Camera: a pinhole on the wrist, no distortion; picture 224 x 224 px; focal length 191.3 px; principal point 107.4 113.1 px. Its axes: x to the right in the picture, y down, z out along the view. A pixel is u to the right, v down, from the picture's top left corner.
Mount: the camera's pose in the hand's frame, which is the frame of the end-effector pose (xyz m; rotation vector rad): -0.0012 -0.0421 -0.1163 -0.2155 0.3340 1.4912
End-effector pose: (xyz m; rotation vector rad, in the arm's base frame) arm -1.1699 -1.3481 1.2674 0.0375 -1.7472 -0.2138
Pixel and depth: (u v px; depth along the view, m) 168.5 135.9 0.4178
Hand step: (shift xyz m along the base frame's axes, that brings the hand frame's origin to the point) -0.2028 0.2552 -0.0106
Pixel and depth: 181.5 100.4 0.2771
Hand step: -0.0964 0.1555 0.0515
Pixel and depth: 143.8 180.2 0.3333
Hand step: -0.1474 0.1722 -0.0917
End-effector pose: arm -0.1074 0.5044 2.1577 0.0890 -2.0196 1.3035
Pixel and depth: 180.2 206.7 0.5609
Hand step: -0.1807 -0.1744 -0.4946
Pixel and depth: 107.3 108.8 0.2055
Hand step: -0.0671 -0.0418 -0.0263
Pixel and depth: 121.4 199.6 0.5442
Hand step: -0.1460 -0.2866 -0.3625
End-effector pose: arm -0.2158 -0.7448 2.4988 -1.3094 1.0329 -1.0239
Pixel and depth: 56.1 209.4 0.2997
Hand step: 0.1647 0.1741 0.0045
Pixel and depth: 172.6 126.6 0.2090
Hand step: 0.0549 0.0089 -0.0974
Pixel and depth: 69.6 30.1 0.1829
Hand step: 0.0825 -0.0742 0.0184
